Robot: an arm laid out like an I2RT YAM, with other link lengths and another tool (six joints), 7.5 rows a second.
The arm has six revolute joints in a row. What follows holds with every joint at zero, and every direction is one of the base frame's.
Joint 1 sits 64.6 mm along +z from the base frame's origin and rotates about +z.
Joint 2 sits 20.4 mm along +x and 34.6 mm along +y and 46.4 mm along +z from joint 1 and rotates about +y.
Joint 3 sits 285.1 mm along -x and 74.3 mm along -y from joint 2 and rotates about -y.
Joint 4 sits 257.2 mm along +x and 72.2 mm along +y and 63.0 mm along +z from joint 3 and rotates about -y.
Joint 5 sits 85.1 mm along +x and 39.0 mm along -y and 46.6 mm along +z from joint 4 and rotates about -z.
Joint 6 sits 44.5 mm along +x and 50.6 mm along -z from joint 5 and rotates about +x.
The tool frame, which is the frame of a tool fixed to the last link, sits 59.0 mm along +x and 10.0 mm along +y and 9.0 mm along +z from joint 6; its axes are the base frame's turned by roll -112.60, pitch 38.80 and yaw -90.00 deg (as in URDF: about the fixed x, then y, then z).
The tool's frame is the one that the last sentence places.
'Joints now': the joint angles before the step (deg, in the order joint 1, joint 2, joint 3, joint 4, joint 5, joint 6). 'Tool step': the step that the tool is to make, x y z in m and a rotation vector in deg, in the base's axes. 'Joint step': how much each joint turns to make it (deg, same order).
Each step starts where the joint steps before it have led.
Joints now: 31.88, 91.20, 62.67, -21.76, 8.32, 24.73
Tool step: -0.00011, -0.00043, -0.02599, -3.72, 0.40, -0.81
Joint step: 0.76, 2.40, -2.40, 2.58, 3.27, -0.61
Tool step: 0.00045, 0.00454, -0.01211, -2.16, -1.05, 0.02
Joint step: 1.12, 1.57, -1.14, 2.54, 2.56, -0.59
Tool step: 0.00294, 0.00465, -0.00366, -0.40, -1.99, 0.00
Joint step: 0.68, 0.86, -0.76, 3.14, 1.56, -0.37
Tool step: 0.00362, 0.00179, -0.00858, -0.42, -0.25, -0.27
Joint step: 0.06, 1.57, -0.29, 1.84, 0.59, -0.05
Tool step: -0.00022, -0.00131, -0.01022, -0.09, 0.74, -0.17
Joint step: -0.19, 0.99, -0.94, 1.20, -0.28, 0.20
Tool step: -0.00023, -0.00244, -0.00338, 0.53, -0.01, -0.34
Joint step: -0.33, 0.00, -0.93, 1.16, -0.34, 0.28
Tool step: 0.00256, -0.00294, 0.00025, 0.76, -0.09, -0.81
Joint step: -0.59, 0.02, -0.09, 0.46, -0.32, 0.55
